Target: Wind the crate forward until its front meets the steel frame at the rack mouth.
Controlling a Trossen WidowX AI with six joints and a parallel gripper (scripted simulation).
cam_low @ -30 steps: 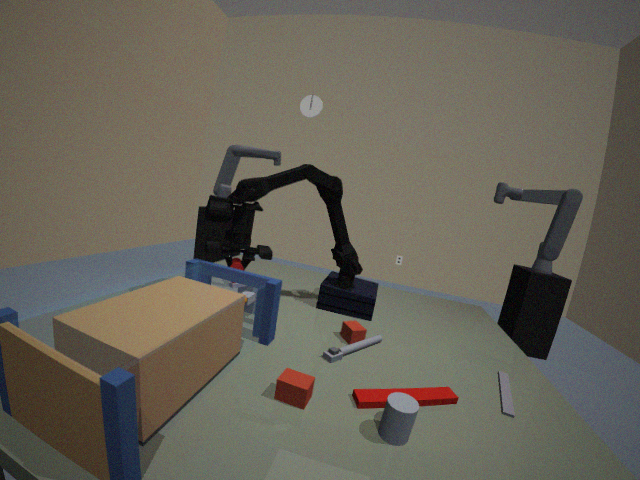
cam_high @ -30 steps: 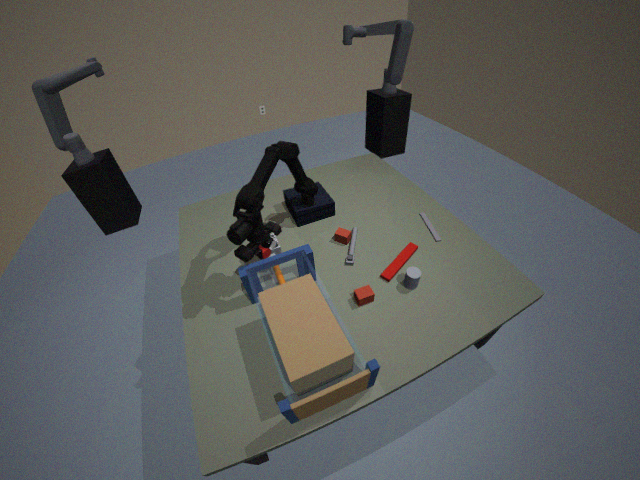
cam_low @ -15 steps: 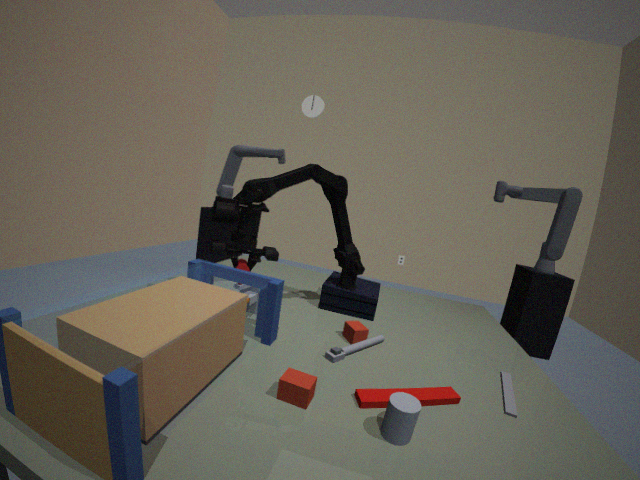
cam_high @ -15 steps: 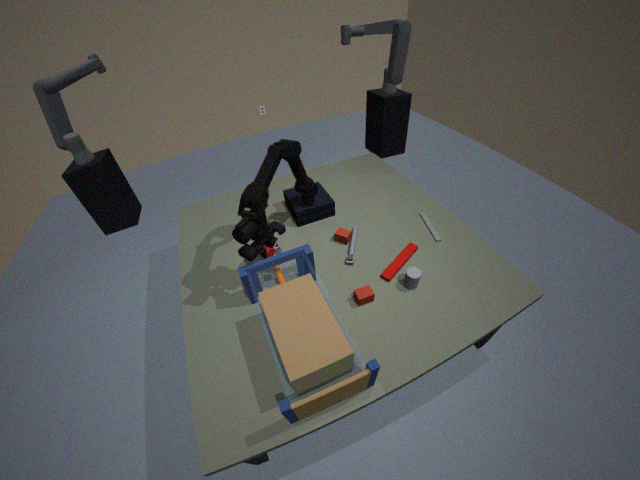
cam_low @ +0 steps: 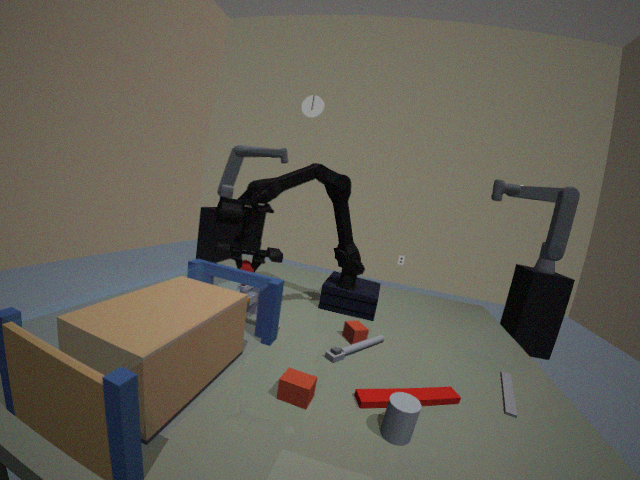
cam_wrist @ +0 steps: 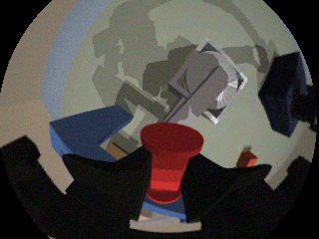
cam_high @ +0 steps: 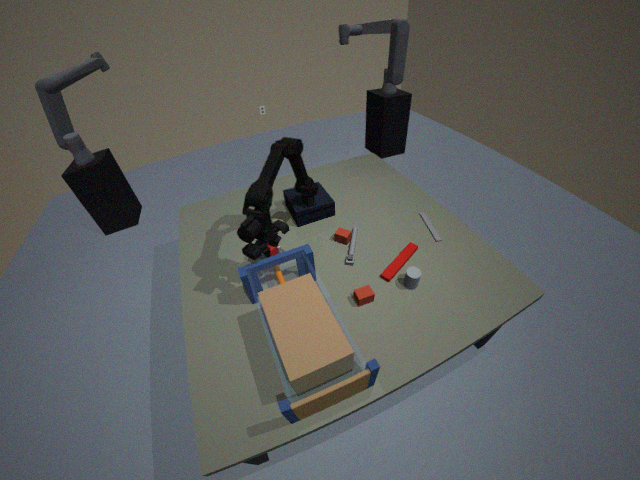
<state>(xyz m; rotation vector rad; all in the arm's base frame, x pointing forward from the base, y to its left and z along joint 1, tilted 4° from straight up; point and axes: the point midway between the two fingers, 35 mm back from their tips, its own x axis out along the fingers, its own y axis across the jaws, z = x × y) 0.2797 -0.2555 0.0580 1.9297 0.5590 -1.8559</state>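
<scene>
Right now my gripper tip is 11 cm past the hand winch and 8 cm above it. Round my gripper tip: red knob (2 cm above); winch handle (4 cm behind, 1 cm below); red bar (48 cm to the left, 16 cm ahead, 11 cm below).
</scene>
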